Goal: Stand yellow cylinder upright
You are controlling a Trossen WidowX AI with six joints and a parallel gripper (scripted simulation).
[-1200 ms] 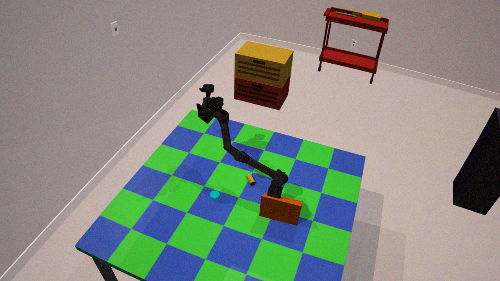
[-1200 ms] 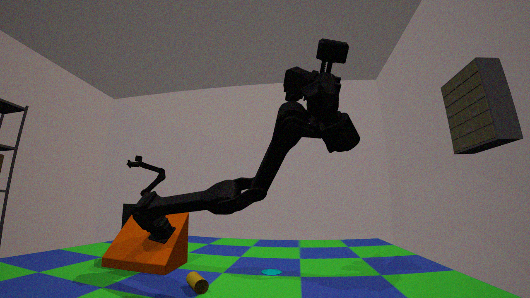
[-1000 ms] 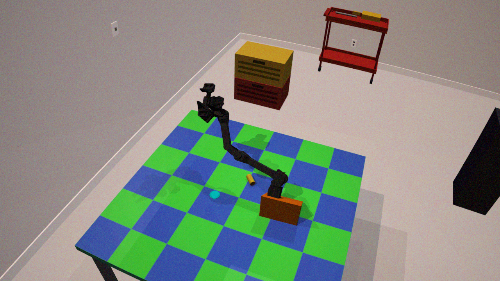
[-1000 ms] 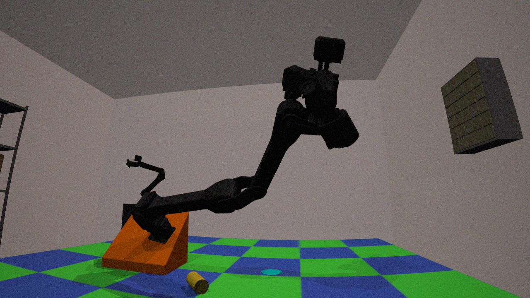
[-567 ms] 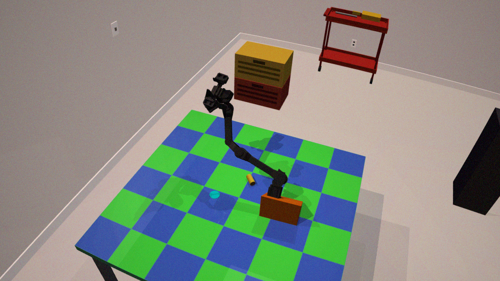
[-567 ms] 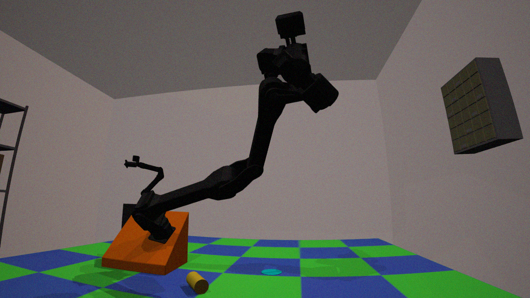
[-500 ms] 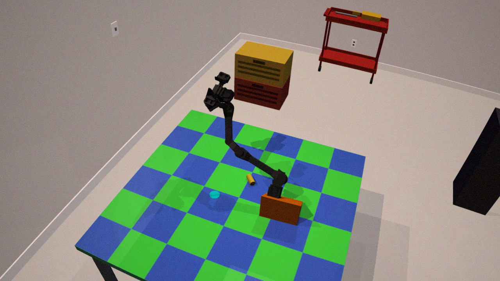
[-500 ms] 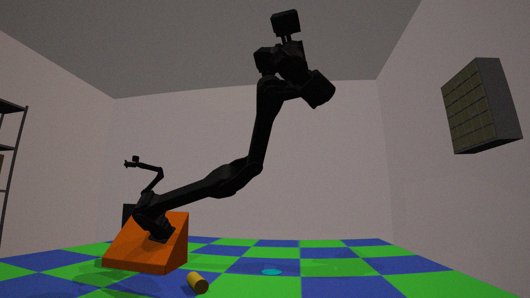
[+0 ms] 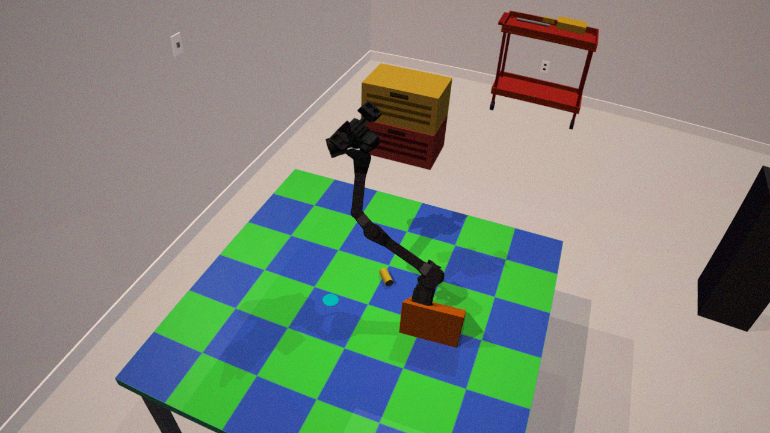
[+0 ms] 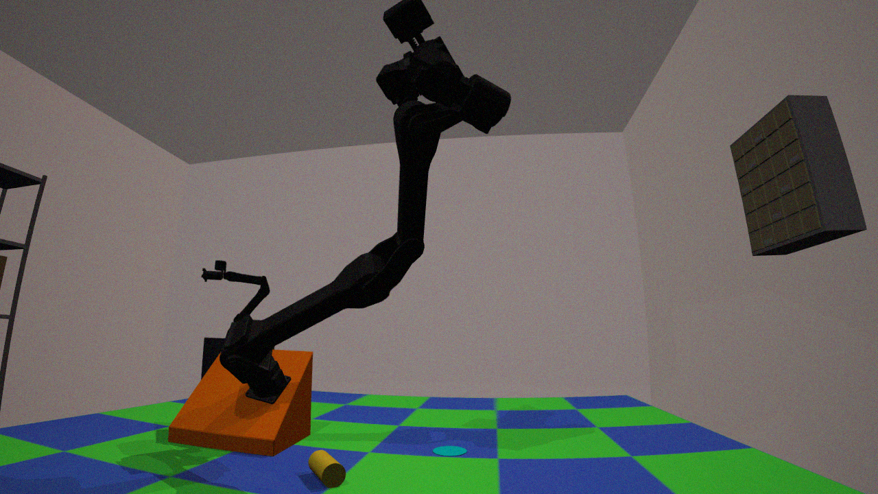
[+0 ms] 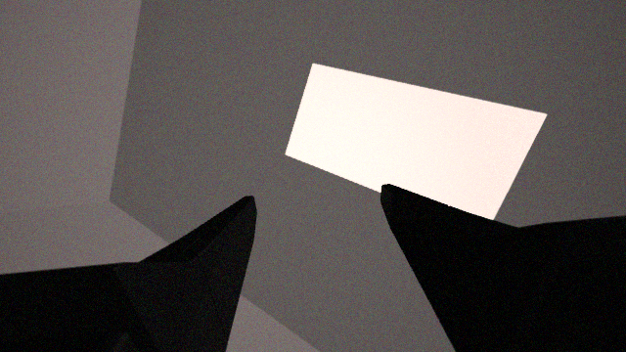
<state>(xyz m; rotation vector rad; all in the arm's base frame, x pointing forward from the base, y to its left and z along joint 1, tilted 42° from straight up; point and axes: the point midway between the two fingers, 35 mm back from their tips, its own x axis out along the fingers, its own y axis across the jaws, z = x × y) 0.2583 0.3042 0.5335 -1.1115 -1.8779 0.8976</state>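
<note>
Now: gripper tip 130 mm past the yellow tall cylinder, 20 mm to the left of it and 680 mm above it. Also, from my gripper tip: cyan circle: 10 mm ahead, 170 mm to the left, 690 mm below.
</note>
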